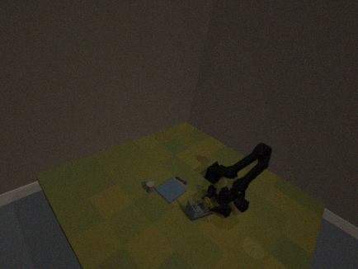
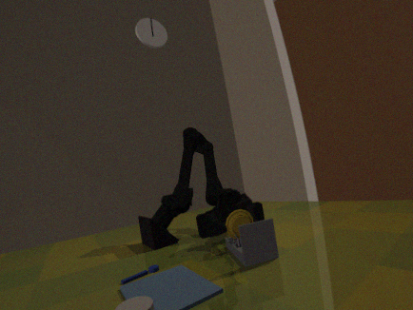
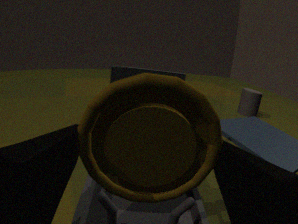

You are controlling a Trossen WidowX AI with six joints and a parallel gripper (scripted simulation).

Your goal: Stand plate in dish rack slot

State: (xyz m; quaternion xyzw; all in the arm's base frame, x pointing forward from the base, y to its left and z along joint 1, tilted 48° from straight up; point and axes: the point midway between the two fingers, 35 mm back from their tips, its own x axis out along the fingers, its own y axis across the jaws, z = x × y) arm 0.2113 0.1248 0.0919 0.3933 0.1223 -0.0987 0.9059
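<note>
My gripper tip is now 10 mm past the yellow plate. The rest, counted from my gripper tip: grey dish rack (30 mm ahead, 10 mm to the right, 30 mm below); then blue mat (60 mm ahead, 210 mm to the right, 50 mm below).
</note>
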